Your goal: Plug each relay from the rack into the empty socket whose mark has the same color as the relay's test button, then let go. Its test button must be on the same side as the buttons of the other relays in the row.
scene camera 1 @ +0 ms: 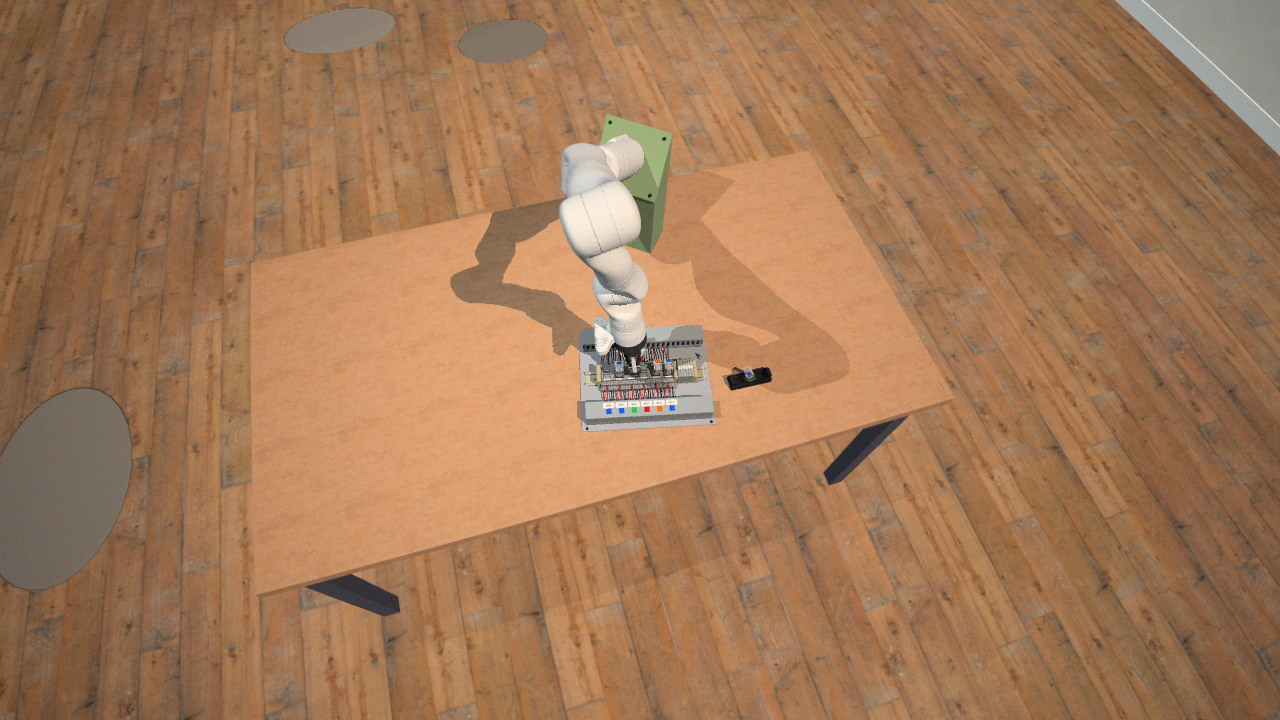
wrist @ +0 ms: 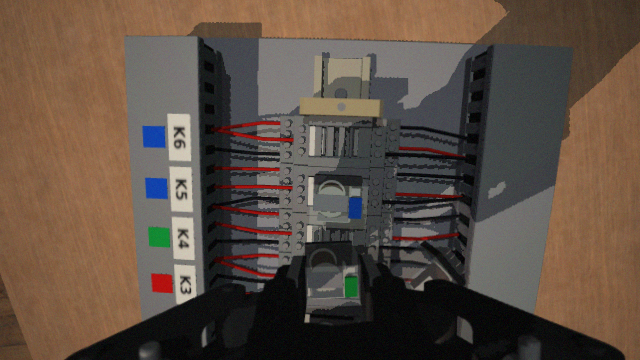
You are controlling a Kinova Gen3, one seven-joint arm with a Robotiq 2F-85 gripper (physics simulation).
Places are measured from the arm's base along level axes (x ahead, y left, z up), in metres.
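Pixels of known places: gripper, fingertip midpoint: (scene camera 1: 635, 367) (wrist: 332, 273); arm's base at its link origin: (scene camera 1: 626, 157).
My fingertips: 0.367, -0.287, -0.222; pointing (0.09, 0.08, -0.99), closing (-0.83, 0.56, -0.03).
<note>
Ahead of a thing's pixels: the offset from my fingertips to its top centre, as dx, dy, dz. "spot": to the spot under its first point.
My gripper (scene camera 1: 634, 362) (wrist: 332, 273) is shut on a clear relay @(+0.001, +0.000, +0.016) (wrist: 327, 295) with a green test button, on the right in the wrist view. The relay is upright over the row near K4, overlapping the K4 socket @(+0.003, +0.006, -0.027) (wrist: 340, 234); its height above the socket cannot be told. The green K4 mark @(+0.077, -0.070, -0.016) (scene camera 1: 633, 410) (wrist: 159, 237) lies left in the wrist view. The K5 relay @(-0.024, -0.029, +0.010) (scene camera 1: 618, 367) (wrist: 331, 202) is seated, its blue button also on the right. The K6 socket @(spot: -0.043, -0.053, -0.027) (wrist: 341, 141) is empty, with a blue mark @(+0.041, -0.117, -0.016) (wrist: 154, 136). A relay with a blue button @(+0.186, +0.211, -0.003) (scene camera 1: 750, 374) stands in the black rack @(spot: +0.174, +0.181, -0.057) (scene camera 1: 735, 383).
The grey panel @(spot: +0.150, +0.106, -0.056) (scene camera 1: 707, 394) (wrist: 542, 165) carries wire ducts @(-0.063, +0.083, -0.016) (wrist: 482, 150) on both sides of the row, with red and black wires between. Other relays @(+0.031, +0.042, +0.012) (scene camera 1: 657, 366) sit right of the gripper in the scene view. A green pedestal (scene camera 1: 659, 214) stands at the table's back.
</note>
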